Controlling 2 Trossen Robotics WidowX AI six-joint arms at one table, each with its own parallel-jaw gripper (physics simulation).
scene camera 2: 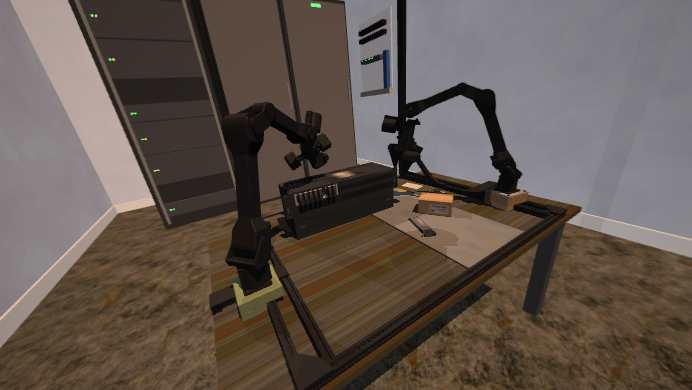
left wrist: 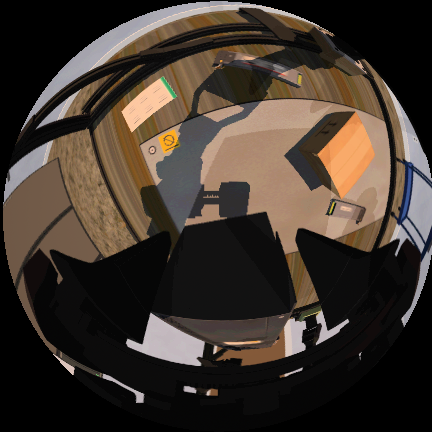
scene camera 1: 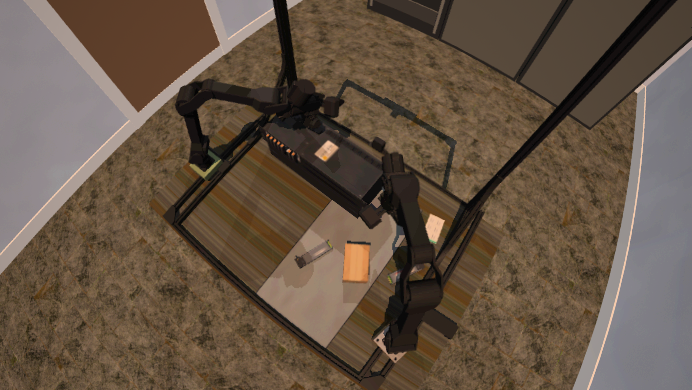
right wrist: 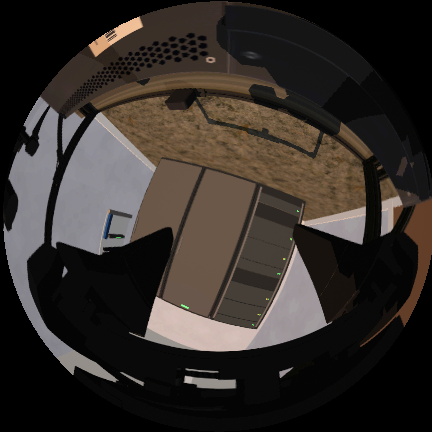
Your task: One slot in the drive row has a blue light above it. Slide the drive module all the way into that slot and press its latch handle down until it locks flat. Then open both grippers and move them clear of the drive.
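Places are measured from the left arm's base along level axes (x ahead, y left, z up), in centimetres.
Where they show: left gripper, between the fingertips: (scene camera 2: 399, 170) (left wrist: 235, 236) (scene camera 1: 384, 207); right gripper, between the fingertips: (left wrist: 189, 360) (right wrist: 235, 232); left arm's base, origin of its link: (scene camera 2: 506, 190) (scene camera 1: 396, 340); right arm's base, origin of its link: (scene camera 2: 256, 282) (left wrist: 309, 316) (scene camera 1: 204, 162).
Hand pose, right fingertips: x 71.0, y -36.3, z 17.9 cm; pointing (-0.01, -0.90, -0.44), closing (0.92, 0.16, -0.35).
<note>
Each offset is from my right fingertips to the centre of the thing. "pt": to the spot under its first point. Level surfaces: height alone.
The black drive chassis {dx -8.7, dy +13.0, dz -15.3 cm} (scene camera 1: 345, 175) (scene camera 2: 355, 202) stands at the back of the table, its orange-marked drive row {pt dx +0.2, dy +22.9, dz -7.2 cm} (scene camera 1: 282, 146) (scene camera 2: 315, 197) facing left. No blue light can be made out. A grey drive module {dx -31.1, dy +36.5, dz -23.4 cm} (scene camera 1: 313, 254) (scene camera 2: 422, 226) (left wrist: 346, 210) lies flat on the pale mat {dz -23.9 cm} (scene camera 1: 300, 295) (scene camera 2: 470, 252). Another module {dx -56.8, dy +16.9, dz -23.6 cm} (scene camera 1: 400, 274) (left wrist: 260, 67) lies on the wood, partly under the left arm in scene camera 1. My left gripper (scene camera 2: 404, 159) (left wrist: 235, 236) is open and empty, at the chassis's right end. My right gripper (scene camera 2: 307, 151) (right wrist: 235, 232) is open and empty, above the chassis's left part, facing the cabinets.
An orange box {dx -44.0, dy +28.5, dz -20.9 cm} (scene camera 1: 356, 262) (scene camera 2: 436, 204) (left wrist: 345, 155) stands on the mat beside the module. A pale card {dx -53.3, dy -1.7, dz -24.0 cm} (scene camera 1: 435, 228) (scene camera 2: 412, 185) (left wrist: 149, 105) lies on the wood at the back right. A yellow sticker {pt dx -44.7, dy +2.1, dz -23.9 cm} (left wrist: 169, 141) marks the mat's corner. Black frame rails edge the table.
</note>
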